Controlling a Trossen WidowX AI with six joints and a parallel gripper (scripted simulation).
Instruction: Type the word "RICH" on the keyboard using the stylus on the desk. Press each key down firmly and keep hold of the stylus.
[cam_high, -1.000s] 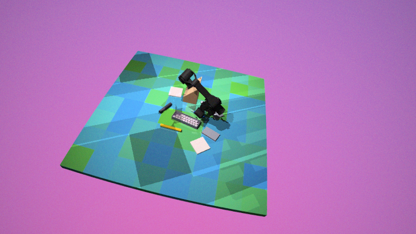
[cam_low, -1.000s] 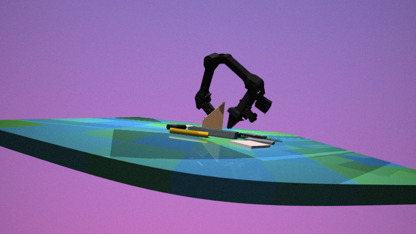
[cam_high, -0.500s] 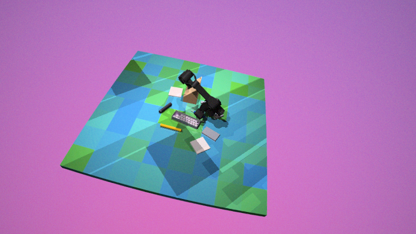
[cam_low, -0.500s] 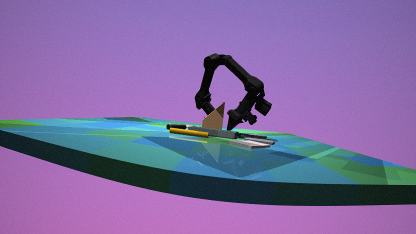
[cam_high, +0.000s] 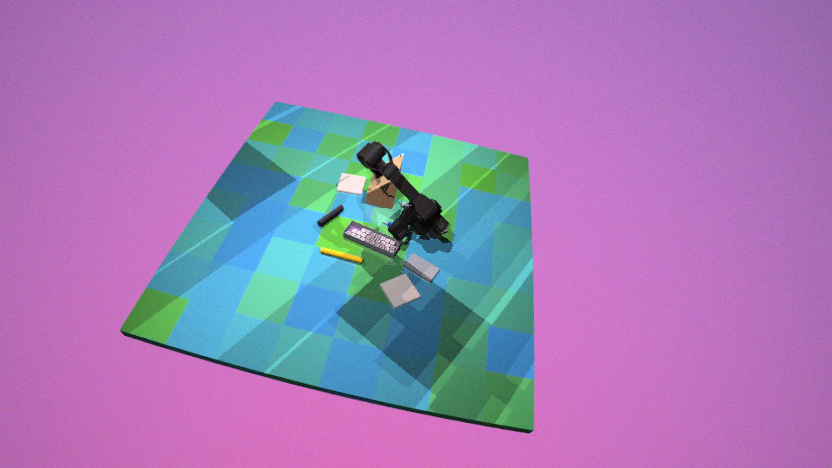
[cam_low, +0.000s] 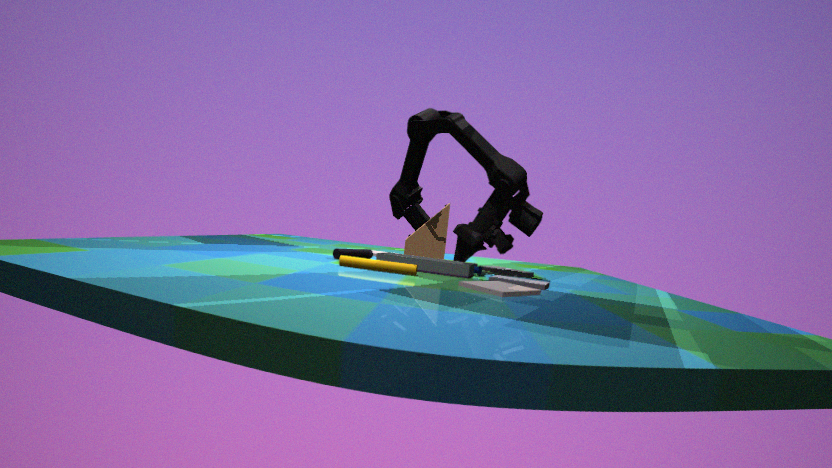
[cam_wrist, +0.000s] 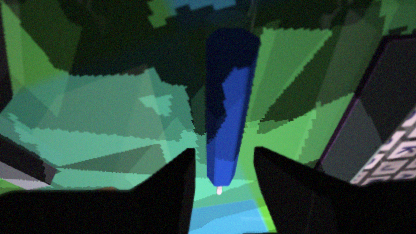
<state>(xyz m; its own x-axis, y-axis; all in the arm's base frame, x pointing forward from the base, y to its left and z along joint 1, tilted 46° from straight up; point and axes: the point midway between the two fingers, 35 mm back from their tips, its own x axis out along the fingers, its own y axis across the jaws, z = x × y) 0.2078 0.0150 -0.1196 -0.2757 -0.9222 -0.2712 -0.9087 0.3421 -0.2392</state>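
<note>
The yellow bar is 170 mm to the right of my gripper tip and 170 mm ahead of it. The rest, counted from my gripper tip: stylus 20 mm to the right, 10 mm behind.
</note>
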